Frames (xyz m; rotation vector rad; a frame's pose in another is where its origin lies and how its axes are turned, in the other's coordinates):
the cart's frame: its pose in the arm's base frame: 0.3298 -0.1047 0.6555 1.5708 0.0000 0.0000
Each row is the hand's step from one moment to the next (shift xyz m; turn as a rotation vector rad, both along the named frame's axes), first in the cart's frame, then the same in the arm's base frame.
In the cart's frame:
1: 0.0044 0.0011 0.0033 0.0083 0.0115 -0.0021
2: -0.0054 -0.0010 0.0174 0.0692 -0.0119 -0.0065
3: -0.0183 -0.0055 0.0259 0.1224 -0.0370 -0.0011
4: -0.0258 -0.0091 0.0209 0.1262 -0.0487 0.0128
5: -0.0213 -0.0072 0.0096 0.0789 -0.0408 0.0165
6: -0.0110 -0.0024 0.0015 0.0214 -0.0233 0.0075
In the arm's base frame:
1: 0.0044 -0.0033 0.0011 0.0083 0.0021 0.0115
2: -0.0054 -0.0174 -0.0010 0.0692 0.0065 -0.0119
3: -0.0183 -0.0259 -0.0055 0.1224 0.0011 -0.0370
4: -0.0258 -0.0209 -0.0091 0.1262 -0.0128 -0.0487
5: -0.0213 -0.0096 -0.0072 0.0789 -0.0165 -0.0408
6: -0.0110 -0.0015 -0.0024 0.0214 -0.0075 -0.0233

